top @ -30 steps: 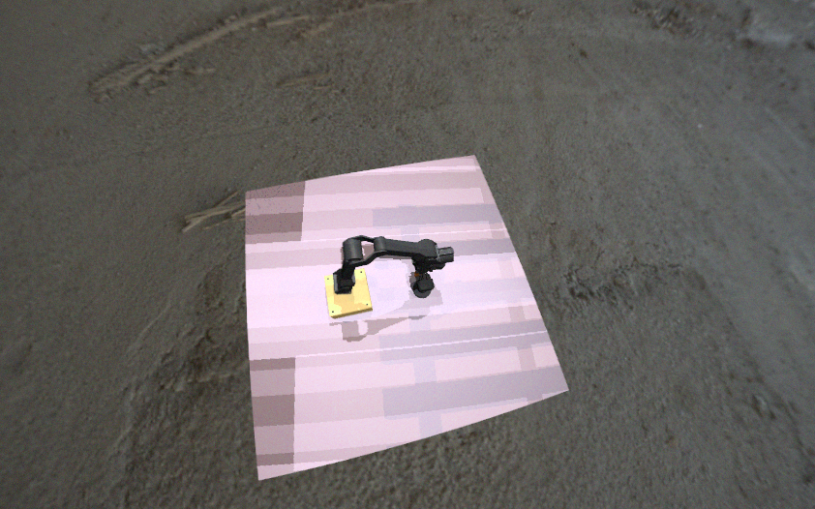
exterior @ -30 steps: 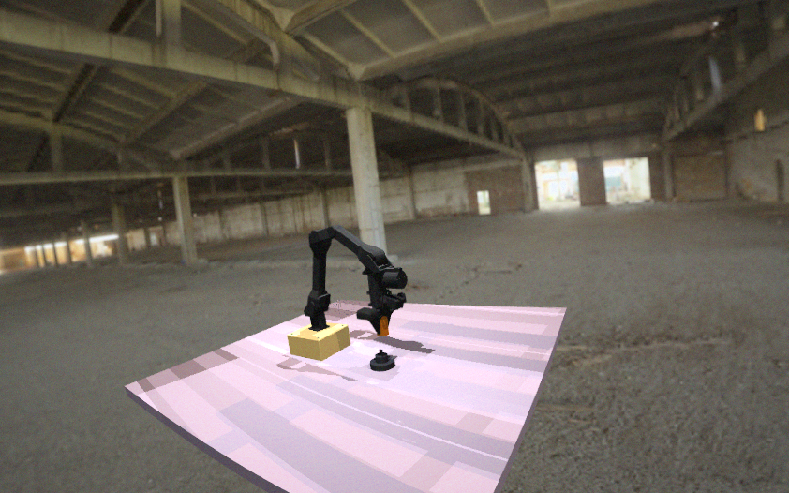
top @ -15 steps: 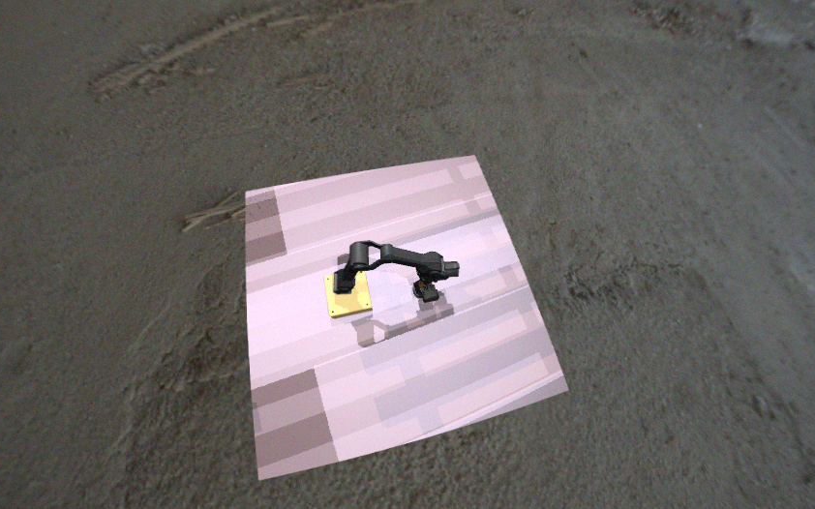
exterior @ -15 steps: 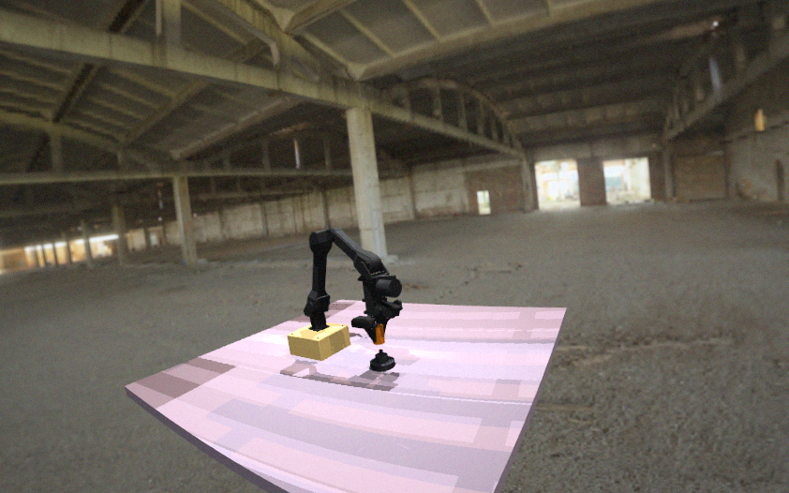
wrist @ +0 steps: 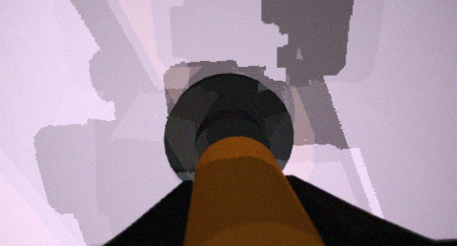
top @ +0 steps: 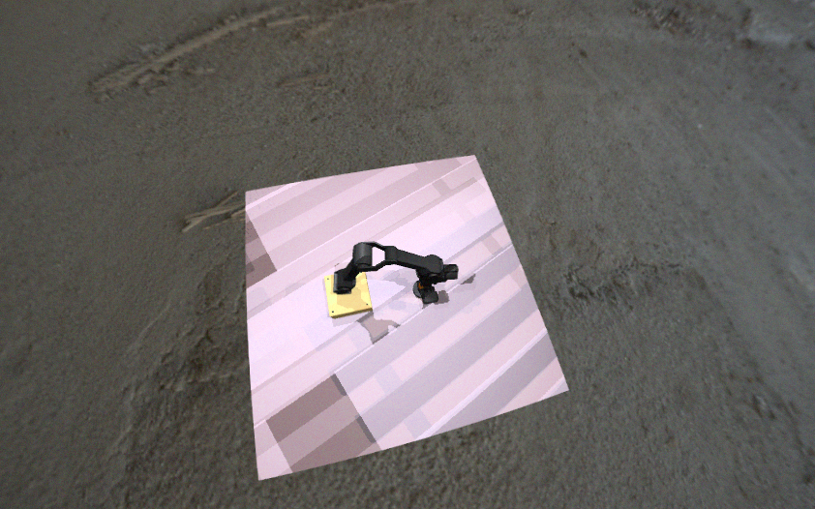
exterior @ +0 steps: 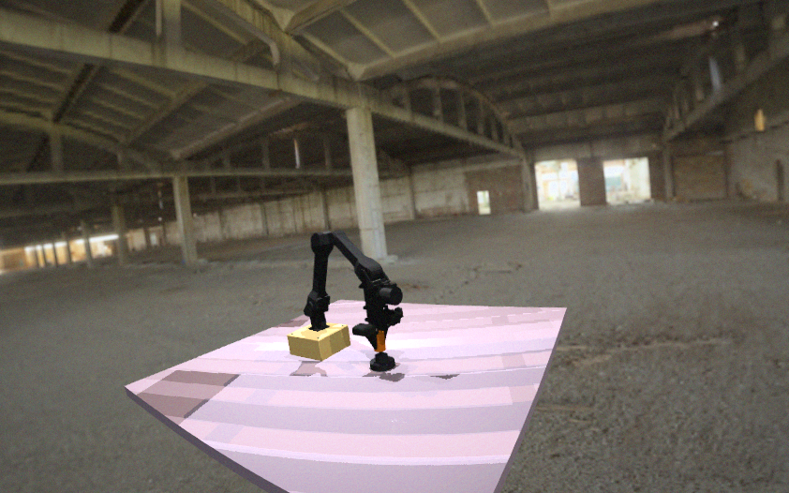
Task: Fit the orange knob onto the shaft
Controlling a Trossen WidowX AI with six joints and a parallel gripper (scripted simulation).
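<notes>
The orange knob lies 2 cm above my gripper tip. From my gripper tip the other things lie so: round pedestal: 4 cm below.
</notes>
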